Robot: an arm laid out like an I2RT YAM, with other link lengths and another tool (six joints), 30 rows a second.
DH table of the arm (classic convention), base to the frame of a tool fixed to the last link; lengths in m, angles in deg. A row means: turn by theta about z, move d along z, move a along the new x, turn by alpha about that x. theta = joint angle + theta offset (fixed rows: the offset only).
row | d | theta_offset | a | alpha
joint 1 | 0.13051 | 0 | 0.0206 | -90
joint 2 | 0 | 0 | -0.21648 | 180
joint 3 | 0 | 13.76 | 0.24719 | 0
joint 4 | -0.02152 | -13.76 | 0.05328 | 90
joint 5 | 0.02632 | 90 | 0 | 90
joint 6 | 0.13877 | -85.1 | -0.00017 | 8.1
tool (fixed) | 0.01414 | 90 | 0 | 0
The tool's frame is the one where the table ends.
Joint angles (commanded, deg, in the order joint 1, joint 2, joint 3, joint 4, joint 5, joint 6), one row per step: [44.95 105.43 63.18 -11.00 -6.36 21.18]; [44.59 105.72 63.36 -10.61 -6.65 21.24]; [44.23 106.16 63.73 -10.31 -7.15 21.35]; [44.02 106.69 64.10 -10.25 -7.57 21.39]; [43.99 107.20 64.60 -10.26 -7.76 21.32]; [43.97 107.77 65.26 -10.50 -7.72 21.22]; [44.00 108.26 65.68 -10.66 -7.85 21.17]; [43.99 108.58 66.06 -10.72 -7.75 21.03]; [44.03 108.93 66.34 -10.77 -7.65 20.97]
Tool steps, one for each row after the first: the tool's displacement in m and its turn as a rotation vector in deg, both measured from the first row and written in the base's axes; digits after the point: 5 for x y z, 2 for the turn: [0.00257 0.00011 -0.00013 0.38 -0.01 -0.23]; [0.00507 0.00088 -0.00030 0.87 0.17 -0.38]; [0.00629 0.00156 -0.00152 1.05 0.49 -0.37]; [0.00734 0.00297 -0.00210 1.12 0.58 -0.23]; [0.00880 0.00404 -0.00269 0.96 0.61 -0.20]; [0.00902 0.00503 -0.00390 0.86 0.82 -0.05]; [0.01019 0.00569 -0.00409 0.75 0.70 -0.01]; [0.01069 0.00621 -0.00502 0.59 0.70 0.02]
